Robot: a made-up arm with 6 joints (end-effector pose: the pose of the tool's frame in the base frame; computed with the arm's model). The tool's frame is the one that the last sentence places.
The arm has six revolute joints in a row. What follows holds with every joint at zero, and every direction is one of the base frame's.
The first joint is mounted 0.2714 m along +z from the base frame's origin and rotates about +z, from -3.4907 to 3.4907 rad.
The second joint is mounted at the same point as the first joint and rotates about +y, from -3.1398 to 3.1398 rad.
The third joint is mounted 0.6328 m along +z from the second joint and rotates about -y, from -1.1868 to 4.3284 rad.
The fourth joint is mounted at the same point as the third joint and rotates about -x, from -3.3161 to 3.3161 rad.
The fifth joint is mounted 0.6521 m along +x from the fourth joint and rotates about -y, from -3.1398 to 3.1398 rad.
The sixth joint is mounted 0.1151 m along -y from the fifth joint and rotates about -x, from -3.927 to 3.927 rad.
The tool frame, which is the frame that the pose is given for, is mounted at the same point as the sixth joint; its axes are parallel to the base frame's.
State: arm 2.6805 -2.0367 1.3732 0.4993 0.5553 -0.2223
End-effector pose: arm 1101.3 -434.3 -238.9 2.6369 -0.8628 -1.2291
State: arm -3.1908 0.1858 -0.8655 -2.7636 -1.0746 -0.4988
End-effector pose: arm -408.5 -87.0 306.2 -0.4263 3.0233 -0.4778
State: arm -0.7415 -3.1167 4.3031 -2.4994 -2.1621 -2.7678
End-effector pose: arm 299.1 -148.9 201.4 1.7086 2.3326 -0.0670
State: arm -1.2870 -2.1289 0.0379 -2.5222 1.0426 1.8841
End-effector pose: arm -147.3 839.9 513.5 0.0759 -1.8033 -0.8189
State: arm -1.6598 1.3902 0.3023 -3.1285 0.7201 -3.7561
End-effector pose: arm 32.5 -930.5 -193.2 1.8623 1.0271 -1.6444
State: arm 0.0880 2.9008 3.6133 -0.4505 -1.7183 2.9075
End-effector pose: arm 683.6 -43.7 45.2 -2.3823 -0.5439 1.4276
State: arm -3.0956 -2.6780 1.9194 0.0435 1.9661 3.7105
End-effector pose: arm 347.2 131.1 -943.0 0.0083 -2.7406 -0.7752
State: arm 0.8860 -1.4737 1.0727 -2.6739 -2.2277 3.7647
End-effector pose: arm -801.1 -818.5 741.3 -0.6256 1.3214 1.2565
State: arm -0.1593 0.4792 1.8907 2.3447 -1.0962 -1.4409
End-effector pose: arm 322.7 29.6 1489.8 -0.0320 -1.5604 -1.6341
